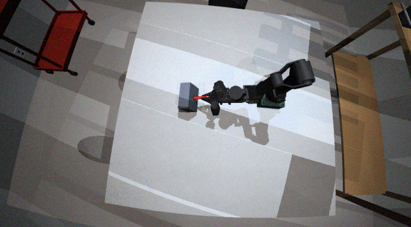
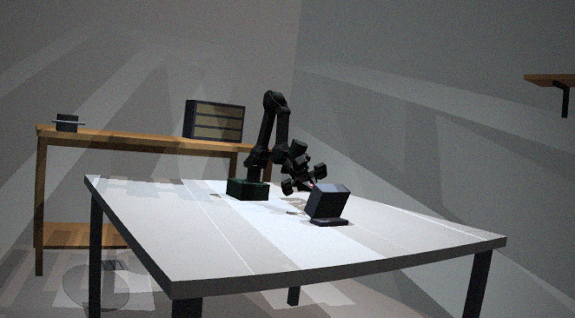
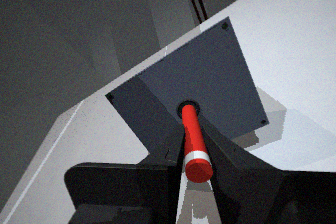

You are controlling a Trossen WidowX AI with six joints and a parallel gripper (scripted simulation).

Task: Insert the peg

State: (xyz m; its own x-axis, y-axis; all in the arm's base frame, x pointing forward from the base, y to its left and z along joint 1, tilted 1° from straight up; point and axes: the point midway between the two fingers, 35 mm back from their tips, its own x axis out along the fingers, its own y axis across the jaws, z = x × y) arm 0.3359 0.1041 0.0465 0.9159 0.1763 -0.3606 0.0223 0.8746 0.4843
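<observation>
My gripper tip is now 6 cm short of the panel, 1 cm to the right of it and 3 cm above it. From my gripper tip the other things lie so: round red peg (2 cm behind).
</observation>
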